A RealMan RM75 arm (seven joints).
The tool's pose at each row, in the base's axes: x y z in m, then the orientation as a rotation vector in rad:
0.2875, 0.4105, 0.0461, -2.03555, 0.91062, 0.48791
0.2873, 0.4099, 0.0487, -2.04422, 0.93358, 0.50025
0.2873, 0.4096, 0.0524, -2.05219, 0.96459, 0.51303
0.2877, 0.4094, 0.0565, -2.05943, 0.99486, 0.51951
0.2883, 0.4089, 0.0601, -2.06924, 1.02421, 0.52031
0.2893, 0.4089, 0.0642, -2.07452, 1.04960, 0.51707
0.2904, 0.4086, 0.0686, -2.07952, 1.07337, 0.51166
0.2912, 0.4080, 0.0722, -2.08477, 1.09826, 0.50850
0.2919, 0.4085, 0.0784, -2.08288, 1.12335, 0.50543
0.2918, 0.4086, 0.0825, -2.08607, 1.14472, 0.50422
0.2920, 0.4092, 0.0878, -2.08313, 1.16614, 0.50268
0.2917, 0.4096, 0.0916, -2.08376, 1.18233, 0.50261
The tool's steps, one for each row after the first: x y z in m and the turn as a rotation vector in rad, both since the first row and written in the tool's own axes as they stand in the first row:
-0.0015, -0.0010, -0.0020, -0.01459, 0.00622, 0.01916
-0.0036, -0.0029, -0.0044, -0.02963, 0.01551, 0.04410
-0.0058, -0.0053, -0.0069, -0.04157, 0.02791, 0.06625
-0.0074, -0.0075, -0.0094, -0.05343, 0.04419, 0.08520
-0.0093, -0.0104, -0.0118, -0.05948, 0.05930, 0.10067
-0.0112, -0.0135, -0.0146, -0.06436, 0.07483, 0.11428
-0.0126, -0.0157, -0.0172, -0.07068, 0.08965, 0.12935
-0.0162, -0.0198, -0.0204, -0.07113, 0.10183, 0.14581
-0.0188, -0.0219, -0.0226, -0.07631, 0.11321, 0.15944
-0.0222, -0.0251, -0.0252, -0.07627, 0.12254, 0.17406
-0.0249, -0.0271, -0.0271, -0.07920, 0.13004, 0.18496

